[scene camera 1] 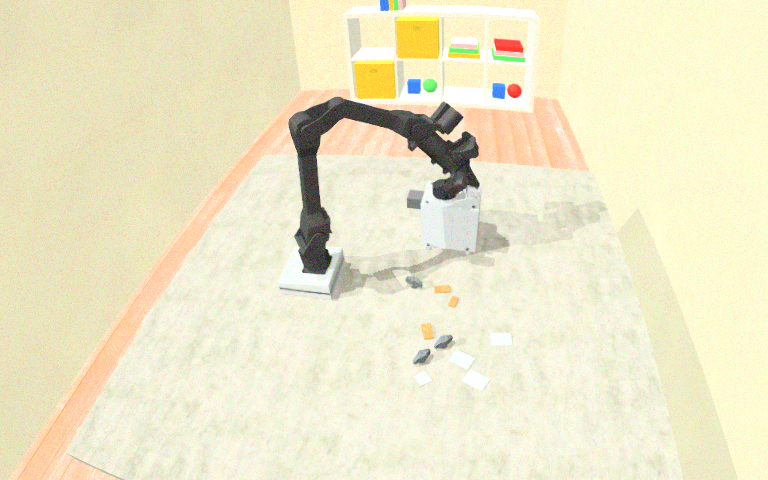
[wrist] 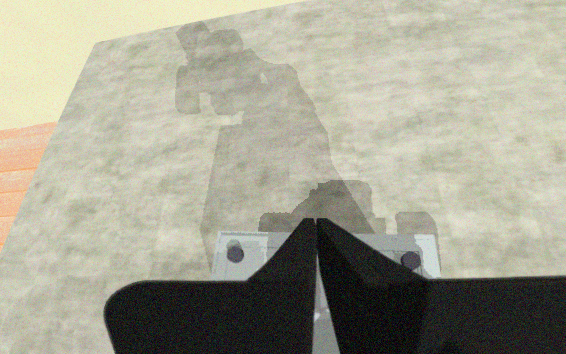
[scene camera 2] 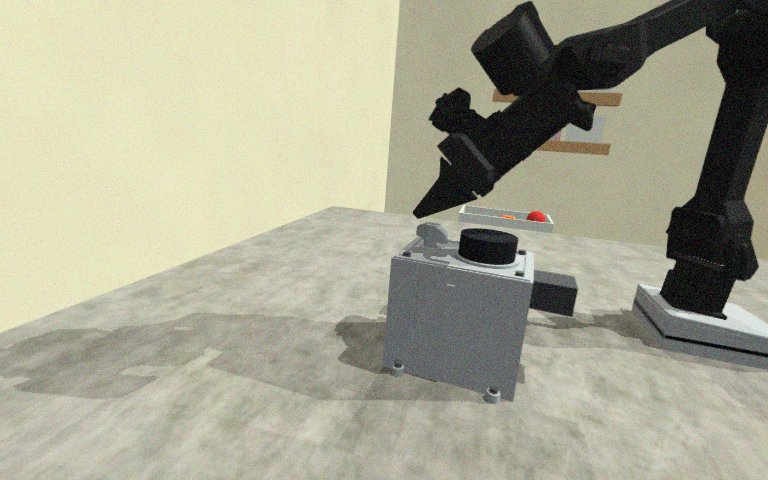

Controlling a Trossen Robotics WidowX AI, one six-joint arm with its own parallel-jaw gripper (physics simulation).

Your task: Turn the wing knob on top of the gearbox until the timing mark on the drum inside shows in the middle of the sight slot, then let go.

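Pixels of known places: gripper, between the fingertips: point(scene camera 1: 478, 185) point(wrist: 314, 228) point(scene camera 2: 415, 215); arm's base, origin of its link: point(scene camera 1: 317, 264) point(scene camera 2: 690, 305).
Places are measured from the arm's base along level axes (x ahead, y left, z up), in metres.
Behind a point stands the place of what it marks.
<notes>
The light grey gearbox point(scene camera 1: 450, 223) @[x 0.314, y 0.165, z 0.043 m] point(scene camera 2: 458, 328) @[x 0.305, y 0.288, z 0.022 m] point(wrist: 255, 255) @[x 0.374, y 0.262, z 0.088 m] stands upright on the mat. Its grey wing knob point(scene camera 2: 432, 233) @[x 0.354, y 0.237, z 0.110 m] is on the top plate, beside a round black cap point(scene camera 2: 488, 246) @[x 0.287, y 0.261, z 0.111 m]. My gripper point(scene camera 1: 475, 183) @[x 0.379, y 0.226, z 0.127 m] point(scene camera 2: 417, 215) @[x 0.379, y 0.226, z 0.127 m] point(wrist: 314, 228) @[x 0.379, y 0.226, z 0.127 m] is shut and holds nothing. In scene camera 2 its tips are a little above the wing knob and slightly to its left, with a small gap between. The knob is hidden by the gripper in scene camera 1 and behind the fingers in the wrist view. The sight slot and the timing mark do not show.
A dark block point(scene camera 1: 415, 199) @[x 0.215, y 0.210, z 0.076 m] point(scene camera 2: 555, 293) @[x 0.212, y 0.253, z 0.069 m] sticks out of the gearbox's arm-facing side. Orange pieces point(scene camera 1: 442, 289) @[x 0.316, y 0.009, z -0.042 m], grey pieces point(scene camera 1: 414, 281) @[x 0.247, y 0.006, z -0.021 m] and white squares point(scene camera 1: 500, 339) @[x 0.469, y -0.124, z -0.045 m] lie on the mat point(scene camera 1: 254, 367) @[x -0.059, y -0.305, z -0.048 m]. A white tray point(scene camera 2: 504, 223) with a red ball point(scene camera 2: 535, 216) lies beyond the gearbox.
</notes>
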